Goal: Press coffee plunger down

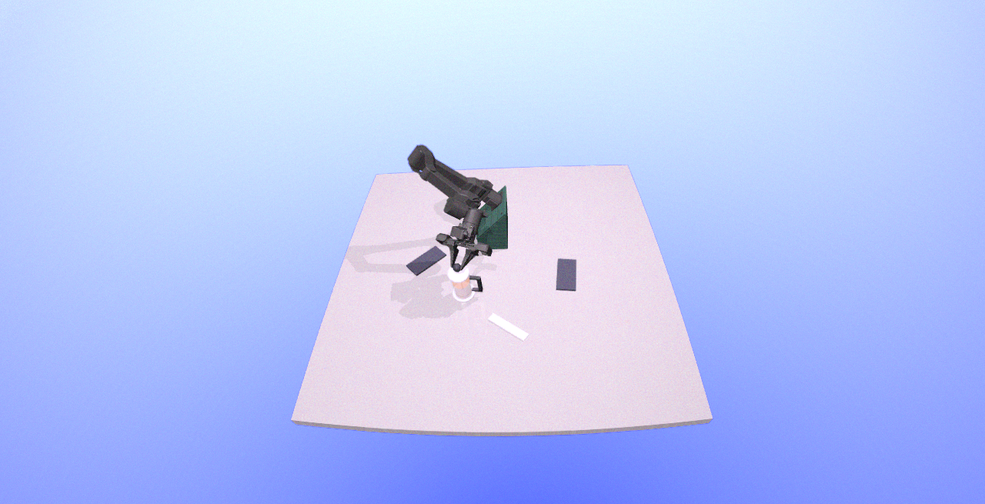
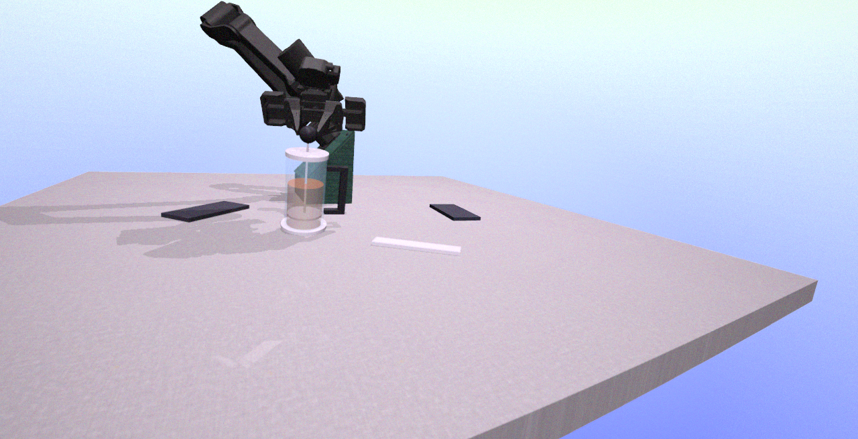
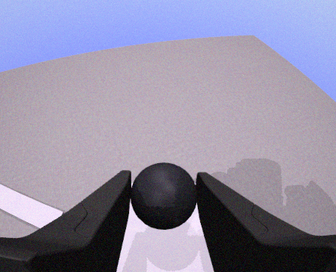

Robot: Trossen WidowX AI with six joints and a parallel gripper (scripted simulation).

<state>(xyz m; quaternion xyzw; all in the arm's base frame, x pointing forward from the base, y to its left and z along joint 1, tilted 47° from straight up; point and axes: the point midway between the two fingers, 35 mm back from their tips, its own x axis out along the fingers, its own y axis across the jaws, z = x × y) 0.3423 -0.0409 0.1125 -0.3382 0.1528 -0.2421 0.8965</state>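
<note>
Now: gripper tip 9 cm above the coffee press, 2 cm to the right of it and 2 cm past it.
</note>
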